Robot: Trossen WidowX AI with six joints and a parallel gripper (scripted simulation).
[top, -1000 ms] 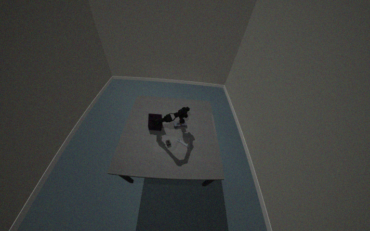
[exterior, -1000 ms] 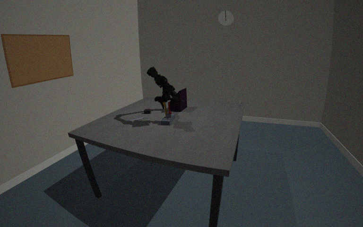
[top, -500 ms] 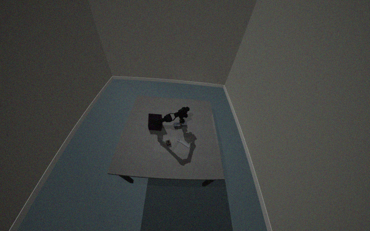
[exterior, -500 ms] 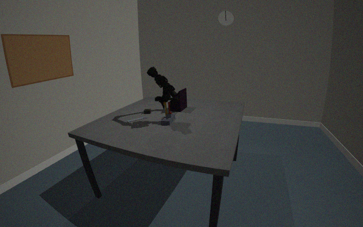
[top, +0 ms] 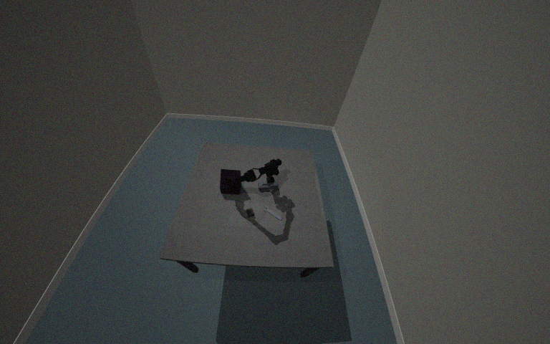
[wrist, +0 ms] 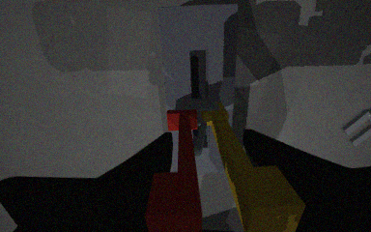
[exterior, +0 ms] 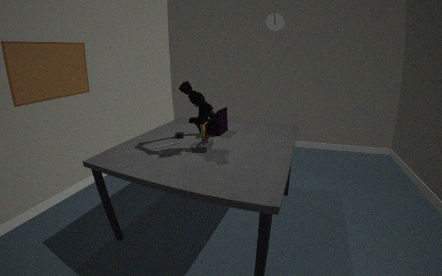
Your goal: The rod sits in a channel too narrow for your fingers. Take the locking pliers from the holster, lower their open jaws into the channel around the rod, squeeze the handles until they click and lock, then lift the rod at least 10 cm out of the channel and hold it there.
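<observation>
The yellow handle lies 10 mm to the right of my gripper tip. Round my gripper tip: holster block: 280 mm to the right, 180 mm behind, 90 mm below; then channel block: 80 mm below.
</observation>
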